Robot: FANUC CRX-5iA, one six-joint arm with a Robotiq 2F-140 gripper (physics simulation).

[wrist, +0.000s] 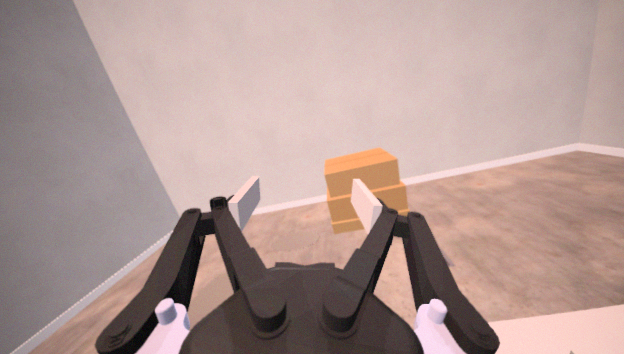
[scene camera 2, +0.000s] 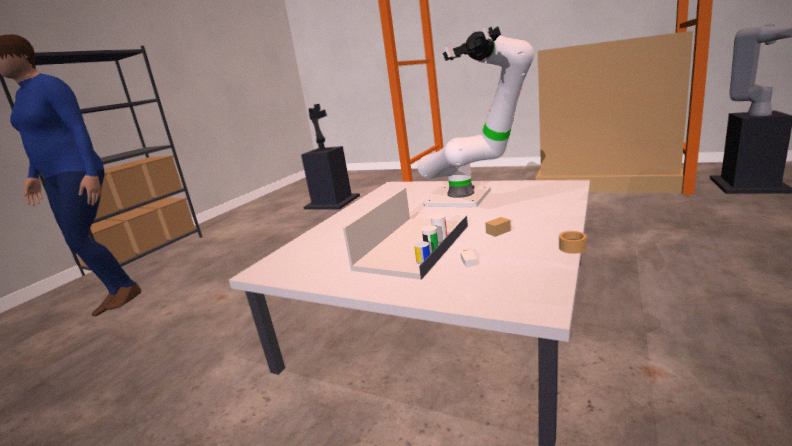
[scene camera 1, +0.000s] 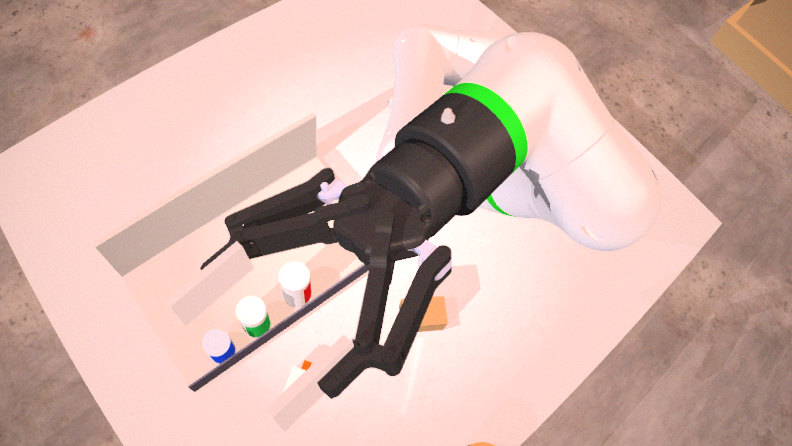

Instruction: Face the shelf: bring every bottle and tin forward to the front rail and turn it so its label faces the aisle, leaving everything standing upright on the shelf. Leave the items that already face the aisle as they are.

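Frame: origin at the arm's base, x ahead, y left, z up, level; metres.
Seen in the pictures: gripper, fingertip midpoint: (wrist: 306,189) (scene camera 2: 466,43) (scene camera 1: 221,364); arm's base at its link origin: (scene camera 2: 460,193).
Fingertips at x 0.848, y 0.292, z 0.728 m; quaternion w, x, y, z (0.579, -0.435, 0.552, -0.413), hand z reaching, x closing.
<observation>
Offsets run from my fingertips to a thing's middle. "spot": to the spot under its first point.
A low shelf with a pale back panel {spot: dx -0.213, dy -0.471, dz -0.649 m} (scene camera 1: 221,193) (scene camera 2: 379,224) and a dark front rail {dx -0.174, dy -0.181, dz -0.732 m} (scene camera 1: 332,291) (scene camera 2: 445,247) lies on the table. Three items stand upright in a row close behind the rail: a white bottle {dx -0.205, dy -0.217, dz -0.675 m} (scene camera 1: 294,283) (scene camera 2: 438,226) with a red patch, partly toward the rail; a white-capped green bottle {dx -0.101, dy -0.222, dz -0.680 m} (scene camera 1: 253,315) (scene camera 2: 430,237), green toward the rail and black on another side; and a short tin {dx -0.013, dy -0.226, dz -0.695 m} (scene camera 1: 218,346) (scene camera 2: 422,252), blue toward the rail and yellow behind. My gripper (scene camera 1: 261,334) (scene camera 2: 470,43) (wrist: 306,189) is open and empty, high above the table.
An orange-brown block {dx -0.371, dy -0.008, dz -0.729 m} (scene camera 1: 435,314) (scene camera 2: 497,226) and a small white box {dx -0.085, dy -0.073, dz -0.740 m} (scene camera 1: 293,378) (scene camera 2: 469,258) lie on the aisle side. A brown ring {dx -0.230, dy +0.291, dz -0.729 m} (scene camera 2: 572,245) stands near the table's edge. A person (scene camera 2: 55,127) is at the left. Cartons (wrist: 360,175) stand on the floor beyond the gripper.
</observation>
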